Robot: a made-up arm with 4 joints.
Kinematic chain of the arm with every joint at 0, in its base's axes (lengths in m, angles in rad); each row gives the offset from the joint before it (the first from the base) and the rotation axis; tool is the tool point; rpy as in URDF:
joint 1: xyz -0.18 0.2 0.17 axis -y
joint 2: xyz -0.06 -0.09 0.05 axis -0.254 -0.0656 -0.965
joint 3: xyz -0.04 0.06 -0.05 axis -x
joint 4: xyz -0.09 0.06 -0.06 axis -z
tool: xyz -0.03 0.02 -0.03 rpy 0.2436 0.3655 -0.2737
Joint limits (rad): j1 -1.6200..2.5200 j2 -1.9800..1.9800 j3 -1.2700..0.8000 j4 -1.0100..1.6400
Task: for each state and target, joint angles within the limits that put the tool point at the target. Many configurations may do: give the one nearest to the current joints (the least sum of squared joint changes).
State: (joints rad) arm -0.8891 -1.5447 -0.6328 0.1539
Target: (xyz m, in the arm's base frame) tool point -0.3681 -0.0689 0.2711
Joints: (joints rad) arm -0.7737 -1.9078 -0.1437 -0.0089
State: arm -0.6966 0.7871 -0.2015 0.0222
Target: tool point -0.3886 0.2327 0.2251
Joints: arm -0.9211 0.4614 0.5214 -0.0982
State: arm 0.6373 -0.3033 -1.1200 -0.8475
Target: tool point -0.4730 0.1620 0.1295
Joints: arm 0.2696 -0.6040 -1.0936 -0.5429
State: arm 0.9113 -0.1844 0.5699 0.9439
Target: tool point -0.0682 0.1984 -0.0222
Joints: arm 1.4594 0.0918 0.6514 1.0601
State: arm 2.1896 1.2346 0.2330 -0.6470
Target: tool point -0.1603 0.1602 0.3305
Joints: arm 2.4915 1.9777 -0.3979 -1.0100
